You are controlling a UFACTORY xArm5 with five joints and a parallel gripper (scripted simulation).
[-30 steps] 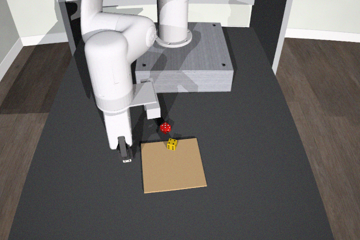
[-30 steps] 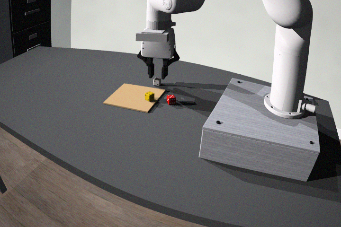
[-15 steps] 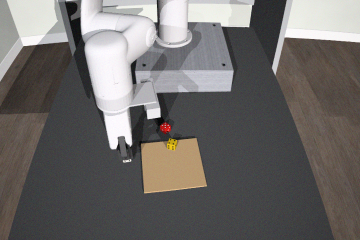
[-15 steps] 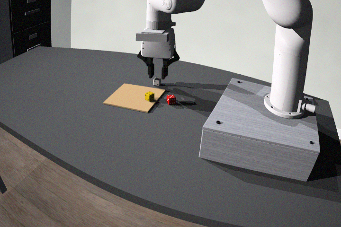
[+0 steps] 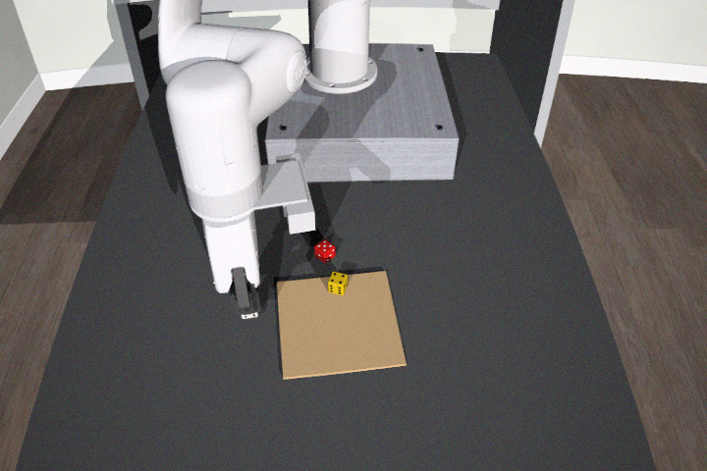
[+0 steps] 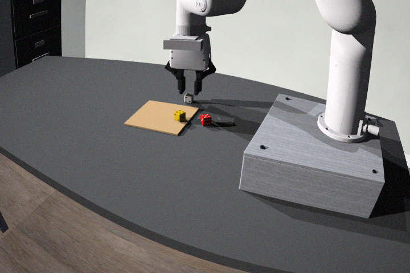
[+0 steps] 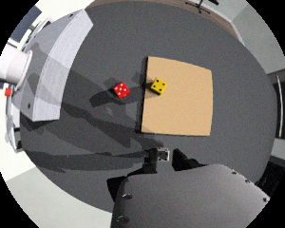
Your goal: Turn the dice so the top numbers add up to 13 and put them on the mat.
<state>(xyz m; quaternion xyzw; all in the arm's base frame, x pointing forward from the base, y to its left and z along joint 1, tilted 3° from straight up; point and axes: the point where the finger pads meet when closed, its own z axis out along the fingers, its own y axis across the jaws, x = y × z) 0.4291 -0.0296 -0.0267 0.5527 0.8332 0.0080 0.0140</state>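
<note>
Right now my hand is 40 mm above the white die. The rest, counted from my hand: yellow die: 50 mm behind, 100 mm to the left, 30 mm below; then red die: 100 mm behind, 70 mm to the left, 40 mm below; then tan mat: 110 mm to the left, 40 mm below.
</note>
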